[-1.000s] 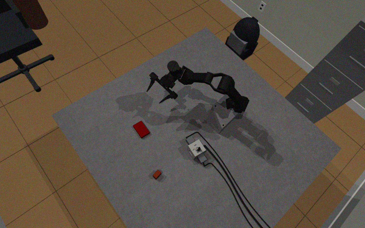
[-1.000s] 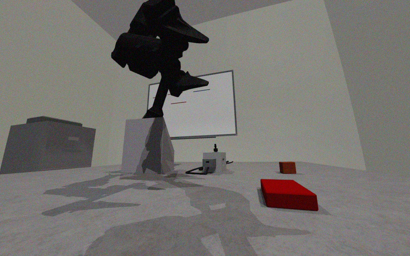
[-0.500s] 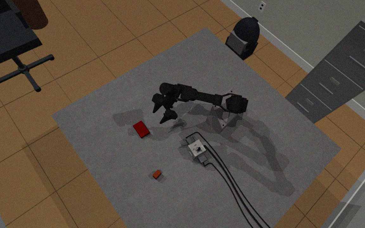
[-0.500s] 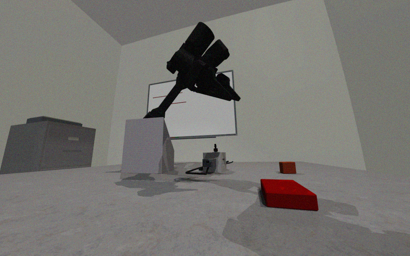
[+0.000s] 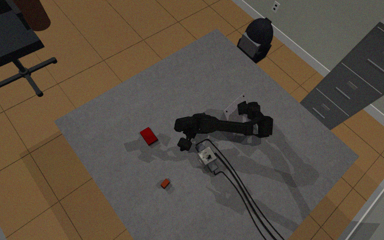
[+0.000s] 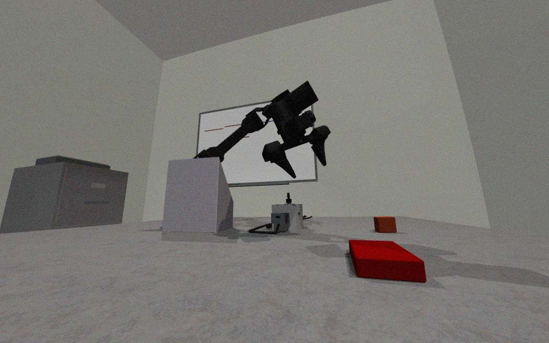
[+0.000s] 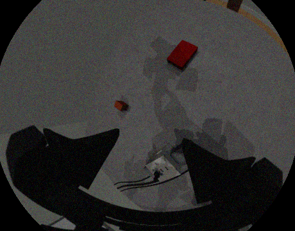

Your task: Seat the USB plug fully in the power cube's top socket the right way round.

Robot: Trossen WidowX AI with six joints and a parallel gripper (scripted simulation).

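Right now the USB plug is 11 cm to the left of my gripper tip, 9 cm behind it and 6 cm below it. Round my gripper tip: orange block 17 cm ahead, 14 cm below, 9 cm to the left; flat red block 19 cm to the right, 15 cm below, 11 cm ahead.
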